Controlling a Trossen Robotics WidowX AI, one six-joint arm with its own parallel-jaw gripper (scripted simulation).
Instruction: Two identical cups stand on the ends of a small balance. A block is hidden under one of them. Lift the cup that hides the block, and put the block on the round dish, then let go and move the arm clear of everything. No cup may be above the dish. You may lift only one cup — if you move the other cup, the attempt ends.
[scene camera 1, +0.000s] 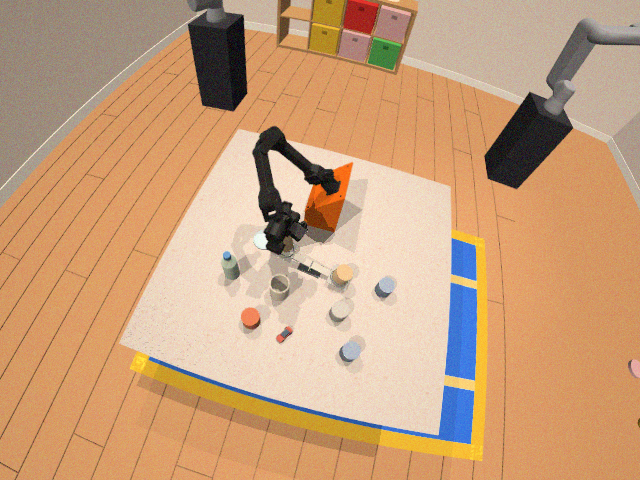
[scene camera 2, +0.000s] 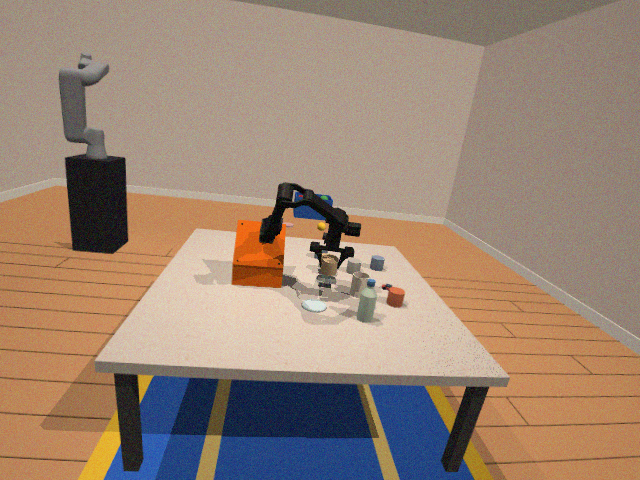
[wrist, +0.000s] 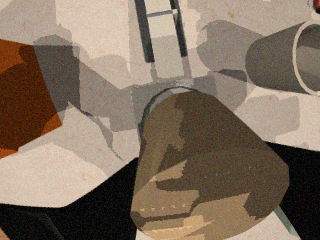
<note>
My gripper (wrist: 194, 155) holds a tan cup (wrist: 199, 164).
</note>
